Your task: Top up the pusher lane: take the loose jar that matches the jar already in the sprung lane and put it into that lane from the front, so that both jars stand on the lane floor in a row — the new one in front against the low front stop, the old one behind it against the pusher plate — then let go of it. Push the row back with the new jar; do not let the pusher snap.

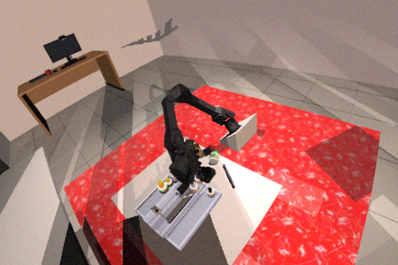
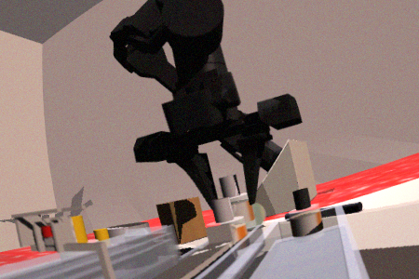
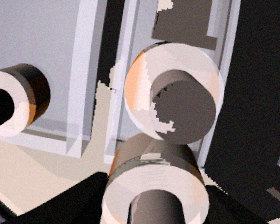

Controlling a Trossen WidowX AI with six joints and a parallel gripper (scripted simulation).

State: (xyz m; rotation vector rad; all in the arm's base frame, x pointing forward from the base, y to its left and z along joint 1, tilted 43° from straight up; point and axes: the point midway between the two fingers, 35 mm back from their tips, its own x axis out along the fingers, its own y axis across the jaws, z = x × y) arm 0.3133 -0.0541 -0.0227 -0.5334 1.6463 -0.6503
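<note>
Right now my gripper tip is 160 mm short of the grey rack, 30 mm to the left of it and 30 mm above it. Also, from my gripper tip: black pen: 100 mm behind, 90 mm to the left, 50 mm below; then tan box: 140 mm behind, 130 mm to the right, 20 mm below.
</note>
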